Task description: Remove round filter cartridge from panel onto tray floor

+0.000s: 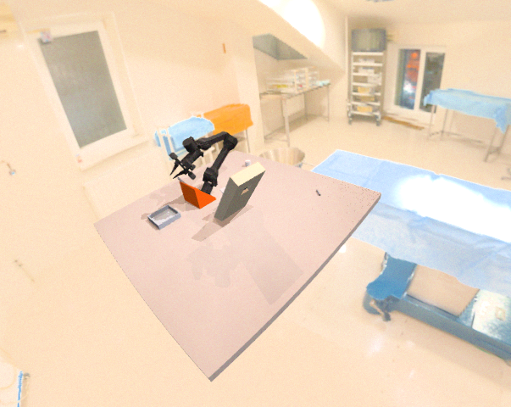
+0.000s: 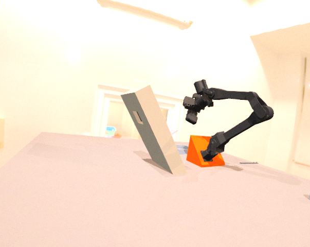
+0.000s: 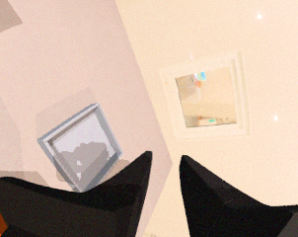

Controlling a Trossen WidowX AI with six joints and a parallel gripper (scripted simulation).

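The white filter cartridge is 34 cm ahead of my gripper tip, 19 cm to the left of it and 3 cm below it. Also, from my gripper tip: service panel (30 cm ahead, 19 cm to the left, 10 cm below); then blue-grey tray (24 cm below, 9 cm to the right, 7 cm behind); then dark item (63 cm to the left, 51 cm ahead, 25 cm below).
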